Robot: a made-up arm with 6 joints. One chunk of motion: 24 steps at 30 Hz.
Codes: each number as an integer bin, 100 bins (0 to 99) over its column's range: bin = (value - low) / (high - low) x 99, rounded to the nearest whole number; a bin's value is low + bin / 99 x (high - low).
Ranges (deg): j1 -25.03..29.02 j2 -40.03..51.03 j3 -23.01..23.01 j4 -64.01..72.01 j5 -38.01..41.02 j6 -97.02..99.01
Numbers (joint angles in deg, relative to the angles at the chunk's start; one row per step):
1: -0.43 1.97 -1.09 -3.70 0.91 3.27
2: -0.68 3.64 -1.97 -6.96 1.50 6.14
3: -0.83 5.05 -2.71 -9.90 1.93 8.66
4: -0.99 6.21 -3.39 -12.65 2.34 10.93
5: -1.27 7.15 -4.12 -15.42 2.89 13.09
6: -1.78 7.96 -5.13 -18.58 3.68 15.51
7: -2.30 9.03 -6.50 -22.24 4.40 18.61
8: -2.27 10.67 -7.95 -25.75 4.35 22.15
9: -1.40 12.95 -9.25 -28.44 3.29 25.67
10: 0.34 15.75 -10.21 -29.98 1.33 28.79
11: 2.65 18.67 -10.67 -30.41 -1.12 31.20
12: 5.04 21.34 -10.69 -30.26 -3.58 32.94
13: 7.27 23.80 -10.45 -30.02 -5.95 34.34
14: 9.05 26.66 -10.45 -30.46 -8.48 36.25
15: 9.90 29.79 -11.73 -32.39 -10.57 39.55
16: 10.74 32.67 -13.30 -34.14 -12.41 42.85
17: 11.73 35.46 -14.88 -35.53 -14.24 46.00
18: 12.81 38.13 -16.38 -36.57 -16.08 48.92
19: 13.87 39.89 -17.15 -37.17 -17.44 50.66
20: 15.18 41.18 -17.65 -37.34 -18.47 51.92
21: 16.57 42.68 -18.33 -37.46 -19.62 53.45
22: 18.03 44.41 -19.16 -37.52 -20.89 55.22
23: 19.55 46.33 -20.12 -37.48 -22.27 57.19
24: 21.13 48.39 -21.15 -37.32 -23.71 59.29
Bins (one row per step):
1: 45 46 47 44 49 51
2: 45 47 45 42 49 52
3: 44 49 44 39 50 53
4: 44 50 42 37 51 55
5: 44 51 41 35 51 56
6: 43 52 38 33 52 57
7: 42 53 36 30 53 58
8: 42 55 32 28 53 60
9: 43 58 30 26 52 62
10: 46 61 28 25 49 64
11: 51 64 27 24 46 65
12: 55 67 27 25 43 66
13: 59 69 27 25 40 66
14: 62 73 27 24 37 67
15: 64 76 24 23 34 69
16: 66 79 21 22 32 71
17: 67 82 17 21 30 72
18: 69 85 14 20 27 74
19: 71 87 13 20 26 75
20: 74 88 12 19 24 75
21: 76 90 10 19 23 76
22: 79 92 8 19 21 77
23: 82 94 6 19 20 78
24: 85 96 4 19 18 79

